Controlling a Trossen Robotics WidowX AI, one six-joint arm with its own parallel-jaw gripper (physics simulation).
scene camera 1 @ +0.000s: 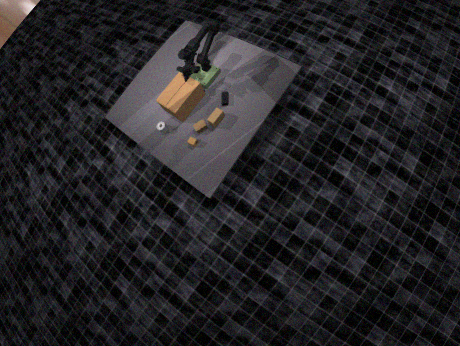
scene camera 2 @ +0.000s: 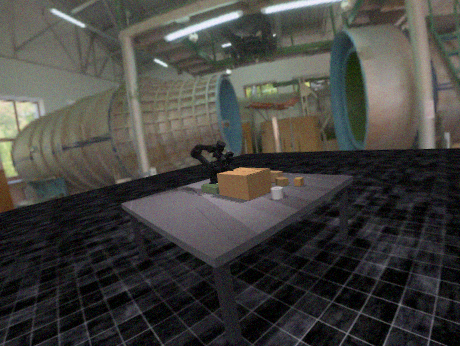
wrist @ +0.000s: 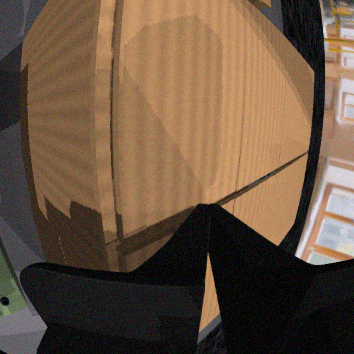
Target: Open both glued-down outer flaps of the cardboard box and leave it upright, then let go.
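Pixels of known places: gripper, fingertip midpoint: (scene camera 1: 185, 81) (scene camera 2: 233, 170) (wrist: 206, 212); arm's base at its link origin: (scene camera 1: 206, 68) (scene camera 2: 214, 182).
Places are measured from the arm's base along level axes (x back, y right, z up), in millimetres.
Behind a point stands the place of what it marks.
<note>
The cardboard box (scene camera 1: 182, 100) @(x -379, y -105, z 104 mm) (scene camera 2: 244, 185) @(x -463, y 96, z 41 mm) (wrist: 65, 130) @(x -189, y -51, z 77 mm) stands upright on the grey table. Its two outer flaps lie flat or nearly flat over the top, with a narrow dark seam between them. One large flap (wrist: 170, 100) @(x -215, y -61, z 104 mm) fills the middle of the wrist view; part of the other flap (wrist: 270, 200) @(x -335, y 11, z 104 mm) shows beyond the seam. My gripper (scene camera 1: 186, 80) @(x -237, y -14, z 106 mm) (wrist: 206, 212) @(x -237, y -14, z 106 mm) is shut and empty. Its tips are at the seam near the box's end beside the green block; whether they touch the cardboard cannot be told. The fingers hide part of the second flap.
A green block (scene camera 1: 209, 76) @(x -57, y -78, z 1 mm) (scene camera 2: 210, 188) @(x -81, y 97, z -14 mm) (wrist: 11, 285) @(x -145, y 66, z 0 mm) stands beside the box near the arm's base. A white roll (scene camera 1: 161, 126) @(x -619, y -9, z -14 mm) (scene camera 2: 277, 193) @(x -643, y 9, z -14 mm), small brown boxes (scene camera 1: 216, 117) @(x -334, y -374, z 29 mm) (scene camera 1: 200, 125) @(x -443, y -294, z -2 mm) (scene camera 1: 192, 141) @(x -576, y -323, z -2 mm) and a black item (scene camera 1: 225, 98) @(x -150, y -309, z -19 mm) stand on the table (scene camera 1: 210, 175) @(x -699, y -576, z -52 mm) (scene camera 2: 190, 225) @(x -512, y 522, z -52 mm).
</note>
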